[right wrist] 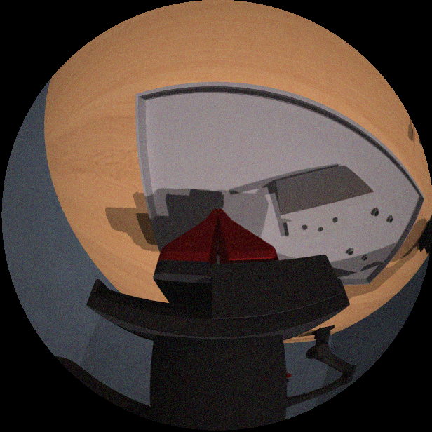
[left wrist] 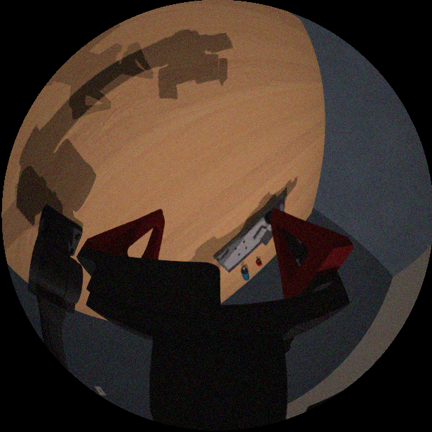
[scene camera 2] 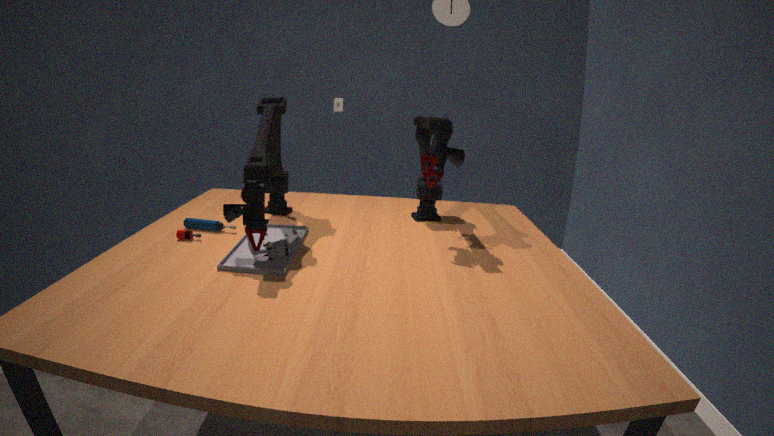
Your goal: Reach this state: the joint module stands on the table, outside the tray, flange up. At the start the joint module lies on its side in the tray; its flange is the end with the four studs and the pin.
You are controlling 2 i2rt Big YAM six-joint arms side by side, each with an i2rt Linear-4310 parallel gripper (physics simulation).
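Pixels of known places: left gripper, fingertip midpoint: (scene camera 2: 426,182); right gripper, fingertip midpoint: (scene camera 2: 256,251); left arm's base, origin of the base link: (scene camera 2: 426,218); right arm's base, origin of the base link: (scene camera 2: 277,211).
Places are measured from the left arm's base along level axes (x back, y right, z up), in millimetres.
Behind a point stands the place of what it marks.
Note:
The grey joint module (scene camera 2: 279,248) @[z 51, x -459, y 617 mm] lies on its side in the tray (scene camera 2: 232,252) @[z 6, x -383, y 786 mm] (left wrist: 235,255) (right wrist: 205,135), its dark studs facing left in scene camera 2. In the right wrist view the module is hidden behind the gripper. My right gripper (scene camera 2: 256,250) @[z 34, x -441, y 693 mm] (right wrist: 217,214) points down over the tray, fingertips together, with nothing between them; in scene camera 2 its tips are just left of the studded end. Whether they touch it cannot be told. My left gripper (scene camera 2: 431,186) @[z 218, x -258, y 95 mm] (left wrist: 217,214) is open and empty, high above the table, far from the tray.
A blue-handled tool (scene camera 2: 201,224) @[z 27, x -147, y 955 mm] (left wrist: 245,273) and a short red-handled tool (scene camera 2: 184,235) @[z 20, x -254, y 998 mm] (left wrist: 259,261) lie on the table to the left of the tray in scene camera 2. Several small dark round spots (right wrist: 375,212) show on the tray floor. The tray has a low rim.

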